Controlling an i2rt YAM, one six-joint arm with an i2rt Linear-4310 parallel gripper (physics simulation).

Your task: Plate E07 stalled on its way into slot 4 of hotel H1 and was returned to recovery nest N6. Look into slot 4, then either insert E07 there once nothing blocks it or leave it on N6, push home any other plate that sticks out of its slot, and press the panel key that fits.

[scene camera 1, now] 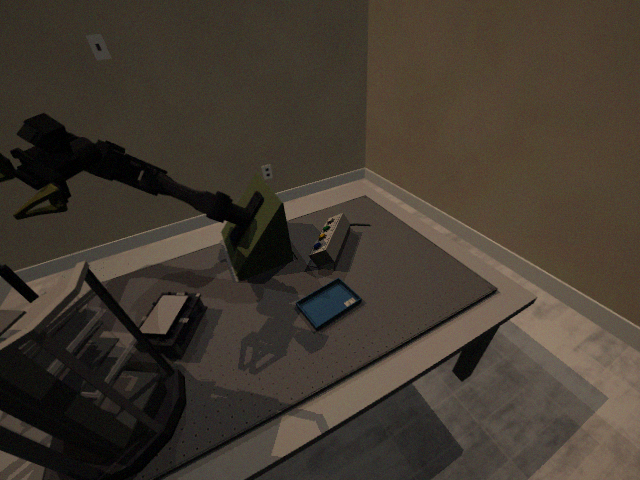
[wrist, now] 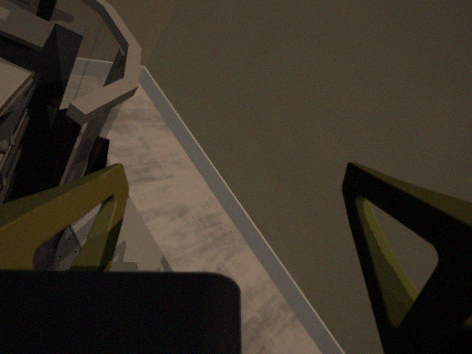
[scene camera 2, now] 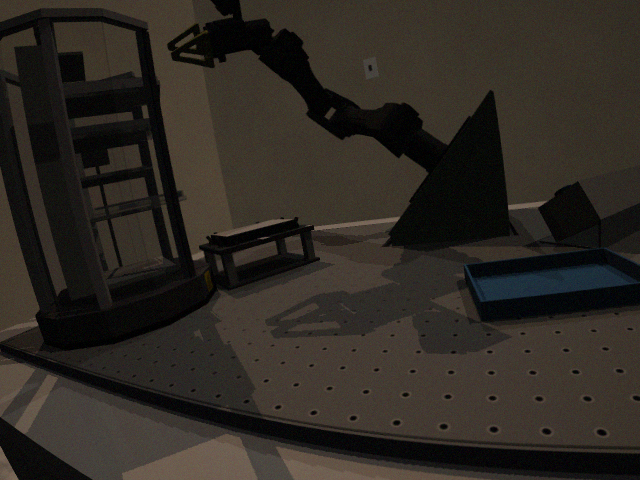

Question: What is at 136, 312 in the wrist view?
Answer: My gripper.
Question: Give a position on a blue tray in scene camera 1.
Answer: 321, 307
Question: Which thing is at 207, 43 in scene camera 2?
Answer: My gripper.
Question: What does my gripper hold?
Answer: Nothing.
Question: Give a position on a dark slotted rack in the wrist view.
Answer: At 84, 67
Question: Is my gripper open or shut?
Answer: Open.
